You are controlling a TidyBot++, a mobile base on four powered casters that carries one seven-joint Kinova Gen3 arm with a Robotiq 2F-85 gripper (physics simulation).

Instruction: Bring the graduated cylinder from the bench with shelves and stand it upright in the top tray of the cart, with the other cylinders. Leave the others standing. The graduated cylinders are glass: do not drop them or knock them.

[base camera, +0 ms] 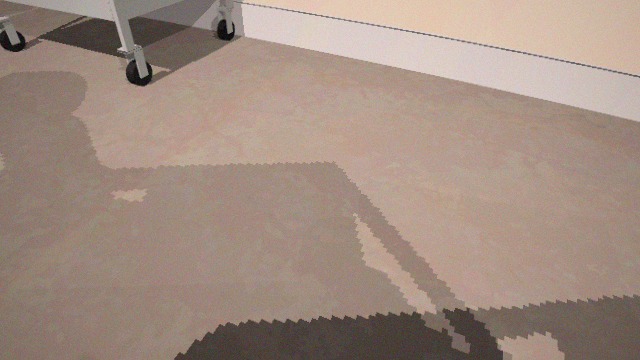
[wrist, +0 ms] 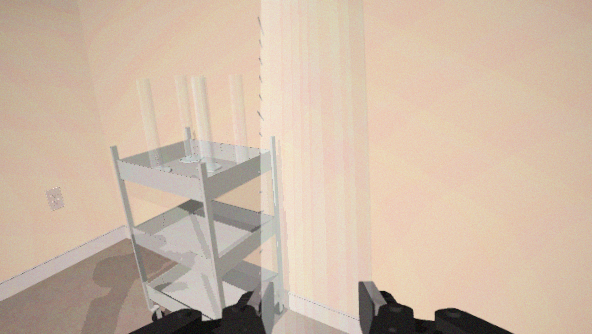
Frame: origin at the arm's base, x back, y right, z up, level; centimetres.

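Seen in the pictures: gripper, fingertip midpoint: (wrist: 316,301).
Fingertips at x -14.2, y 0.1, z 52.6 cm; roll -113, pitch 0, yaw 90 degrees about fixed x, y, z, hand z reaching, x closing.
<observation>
Offsets run from my fingertips to a thing's middle. "pt": to the spot under its first point. Level surfaces: height alone.
My gripper (wrist: 316,301) is shut on a clear glass graduated cylinder @[dx +0.1, dy +0.0, dz +8.7 cm] (wrist: 315,150), which rises upright between the fingers in the wrist view, with graduation marks along its left edge. The grey three-tier cart (wrist: 210,235) (base camera: 122,25) stands beyond it, left of the middle in the wrist view and at the top left in the base camera view. Several glass cylinders, among them one at the left (wrist: 148,120) and one at the right (wrist: 238,115), stand upright in its top tray @[pt dx -77.5, dy -47.5, dz -24.2 cm] (wrist: 160,184). The held cylinder overlaps the cart's right edge in view. Its base is hidden.
A wall (wrist: 475,150) (base camera: 500,25) with a pale baseboard (base camera: 400,60) runs behind the cart and along the right. A wall outlet @[dx -130.0, dy -135.5, dz -52.3 cm] (wrist: 55,198) is at the left. The cart's casters @[pt dx -67.9, dy -29.0, dz -89.1 cm] (base camera: 139,72) rest on the brown floor @[dz -92.3 cm] (base camera: 450,175), where shadows fall.
</observation>
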